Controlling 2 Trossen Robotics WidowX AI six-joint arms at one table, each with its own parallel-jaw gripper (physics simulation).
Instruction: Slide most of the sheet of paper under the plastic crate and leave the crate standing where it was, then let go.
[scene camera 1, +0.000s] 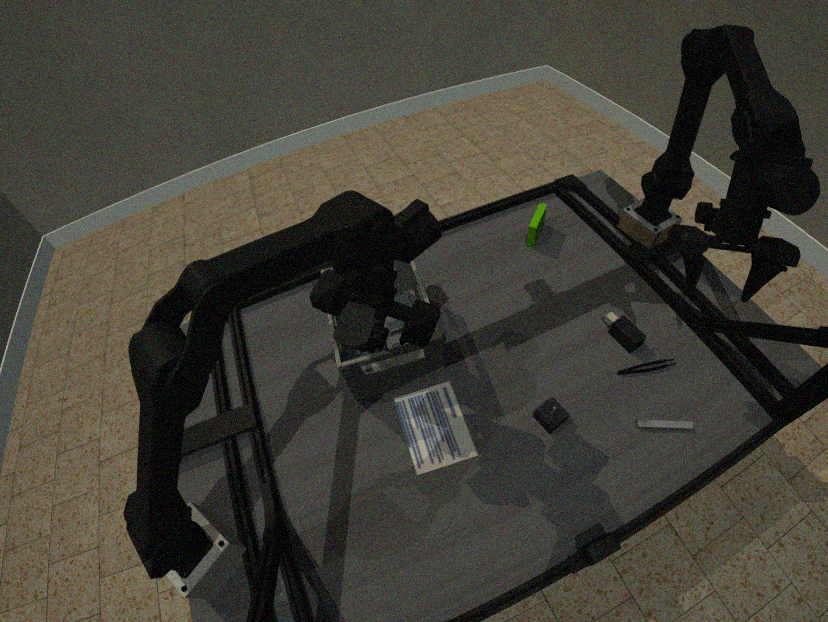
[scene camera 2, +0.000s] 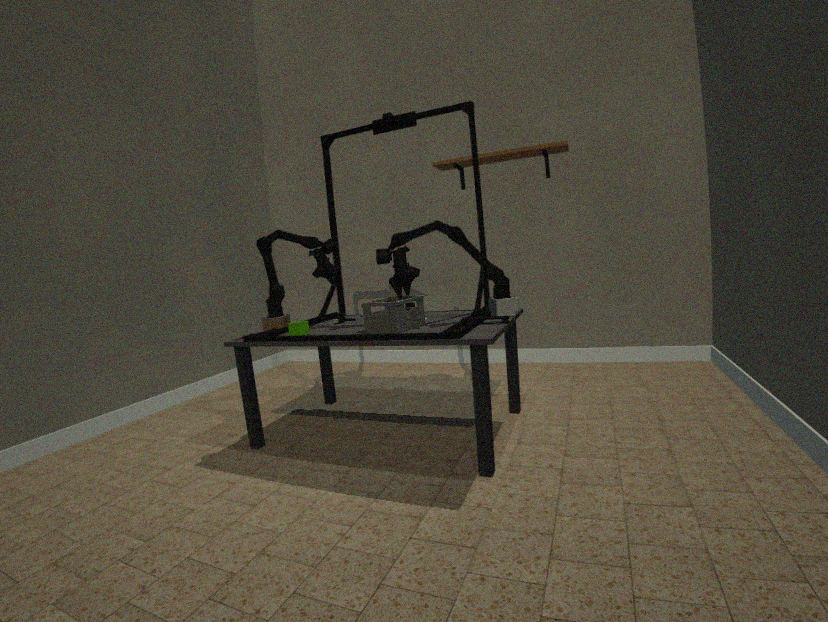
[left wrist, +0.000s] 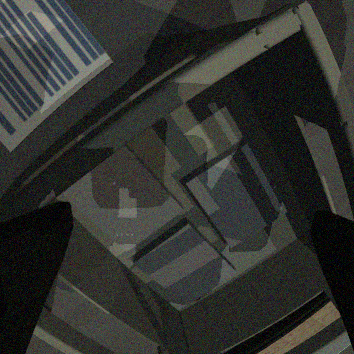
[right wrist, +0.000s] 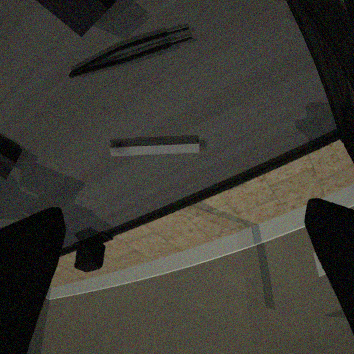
Note:
My left gripper (scene camera 1: 376, 333) is open, holding nothing. Also in view: a sheet of paper (scene camera 1: 437, 436). My right gripper (scene camera 1: 716, 298) is open, with nothing in its grasp. Also in view: a black plug (scene camera 1: 621, 329).
The sheet of paper also shows in the left wrist view (left wrist: 55, 55). My left gripper shows as well in the left wrist view (left wrist: 195, 220). My right gripper is seen too in the right wrist view (right wrist: 186, 216). The right wrist view does not show the sheet of paper: it is out of frame. The left wrist view does not show the black plug: it is out of frame.

